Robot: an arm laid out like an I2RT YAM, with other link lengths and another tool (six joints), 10 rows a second.
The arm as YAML. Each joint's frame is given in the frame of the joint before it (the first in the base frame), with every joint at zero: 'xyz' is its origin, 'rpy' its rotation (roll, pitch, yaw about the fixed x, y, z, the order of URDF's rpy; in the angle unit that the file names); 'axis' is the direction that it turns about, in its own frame. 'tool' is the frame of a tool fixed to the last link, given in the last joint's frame.
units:
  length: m
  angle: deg
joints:
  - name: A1
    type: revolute
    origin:
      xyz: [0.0, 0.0, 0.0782]
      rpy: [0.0, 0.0, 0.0]
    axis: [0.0, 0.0, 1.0]
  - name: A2
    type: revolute
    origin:
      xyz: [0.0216, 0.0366, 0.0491]
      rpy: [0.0, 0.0, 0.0]
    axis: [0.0, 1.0, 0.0]
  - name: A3
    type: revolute
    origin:
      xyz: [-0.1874, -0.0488, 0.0]
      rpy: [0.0, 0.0, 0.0]
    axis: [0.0, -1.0, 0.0]
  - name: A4
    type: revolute
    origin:
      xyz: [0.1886, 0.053, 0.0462]
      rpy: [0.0, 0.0, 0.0]
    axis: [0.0, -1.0, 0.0]
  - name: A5
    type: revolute
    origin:
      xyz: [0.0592, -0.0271, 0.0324]
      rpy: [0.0, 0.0, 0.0]
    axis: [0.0, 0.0, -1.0]
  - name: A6
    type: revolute
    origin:
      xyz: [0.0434, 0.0, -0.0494]
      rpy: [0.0, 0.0, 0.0]
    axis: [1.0, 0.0, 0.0]
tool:
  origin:
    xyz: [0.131, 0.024, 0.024]
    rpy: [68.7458, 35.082, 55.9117]
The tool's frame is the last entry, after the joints.
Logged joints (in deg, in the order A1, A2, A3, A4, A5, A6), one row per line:
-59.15 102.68 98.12 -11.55 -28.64 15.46
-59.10 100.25 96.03 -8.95 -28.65 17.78
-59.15 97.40 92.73 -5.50 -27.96 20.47
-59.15 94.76 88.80 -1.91 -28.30 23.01
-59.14 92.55 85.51 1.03 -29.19 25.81
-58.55 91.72 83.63 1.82 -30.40 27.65
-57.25 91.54 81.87 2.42 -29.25 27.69
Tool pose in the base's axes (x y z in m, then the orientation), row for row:
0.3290 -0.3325 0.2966 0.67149 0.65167 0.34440 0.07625
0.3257 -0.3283 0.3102 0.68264 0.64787 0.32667 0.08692
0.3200 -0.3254 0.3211 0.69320 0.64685 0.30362 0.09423
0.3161 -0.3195 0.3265 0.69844 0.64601 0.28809 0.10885
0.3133 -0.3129 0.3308 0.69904 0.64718 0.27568 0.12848
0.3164 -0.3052 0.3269 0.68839 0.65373 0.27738 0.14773
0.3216 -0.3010 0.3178 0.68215 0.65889 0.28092 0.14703
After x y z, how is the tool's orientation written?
As a quaternion, w x y z.
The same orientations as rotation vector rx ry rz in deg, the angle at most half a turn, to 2 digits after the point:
84.10 44.45 9.84
83.25 41.98 11.17
82.78 38.85 12.06
82.50 36.79 13.90
82.63 35.20 16.40
83.81 35.56 18.94
84.68 36.10 18.90

